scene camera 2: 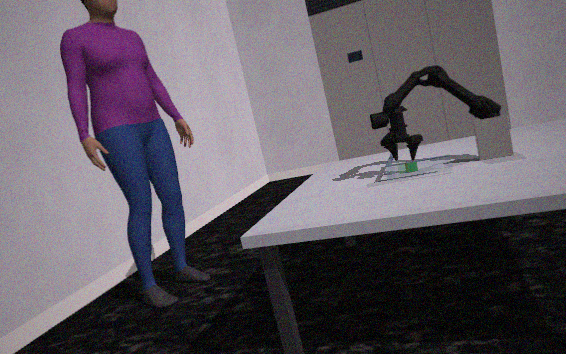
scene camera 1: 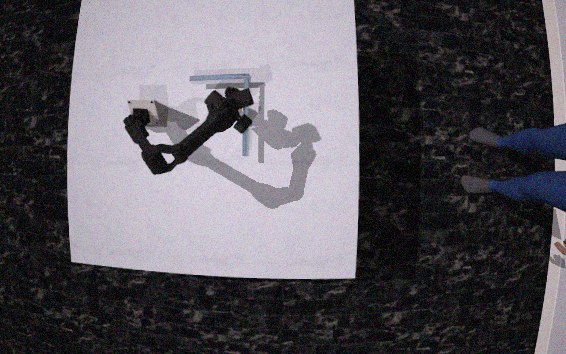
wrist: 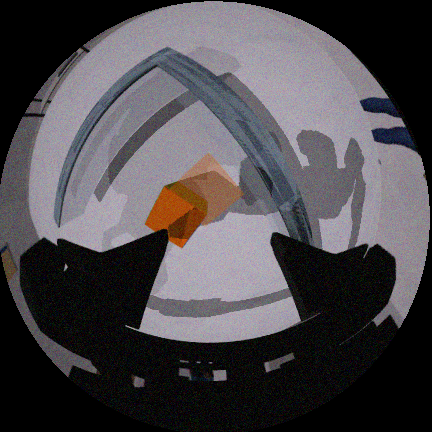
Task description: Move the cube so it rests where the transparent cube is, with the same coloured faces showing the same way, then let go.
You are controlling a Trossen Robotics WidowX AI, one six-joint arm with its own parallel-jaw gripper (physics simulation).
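Pixels of known places: gripper, between the fingertips: (scene camera 2: 404, 160) (wrist: 221, 236); arm's base, origin of its link: (scene camera 2: 494, 128) (scene camera 1: 141, 115).
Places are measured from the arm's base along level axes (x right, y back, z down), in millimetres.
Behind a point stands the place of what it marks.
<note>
The solid cube (scene camera 2: 411, 166) (wrist: 169, 207) rests on the table, with an orange top in the wrist view and a green side in scene camera 2. The transparent cube (wrist: 220, 192) @(x -64, y -369, z 65 mm) is pale orange, just up and right of the solid cube in the wrist view, where the two overlap in part. My gripper (scene camera 2: 405, 159) @(x -34, y -352, z 63 mm) (wrist: 221, 236) @(x -34, y -352, z 63 mm) is open and empty, pointing down, low above the table. Its left fingertip in the wrist view is close to the solid cube's near corner; the right fingertip is well off to the side. In scene camera 1 the arm hides both cubes.
A blue-grey L-shaped bar (scene camera 1: 220, 77) @(x -178, y -290, z 45 mm) (wrist: 225, 100) @(x -115, y -401, z 45 mm) runs around two sides of the cubes, with its shadow beside it. The arm's pale box-shaped stand (scene camera 1: 161, 115) @(x -9, y -70, z 38 mm) (scene camera 2: 494, 142) @(x -53, y -8, z 45 mm) is on the white table (scene camera 1: 210, 240) @(x 468, y -309, z 105 mm) (scene camera 2: 350, 205) @(x -501, y -473, z 105 mm). A person (scene camera 2: 112, 75) stands beyond the table.
</note>
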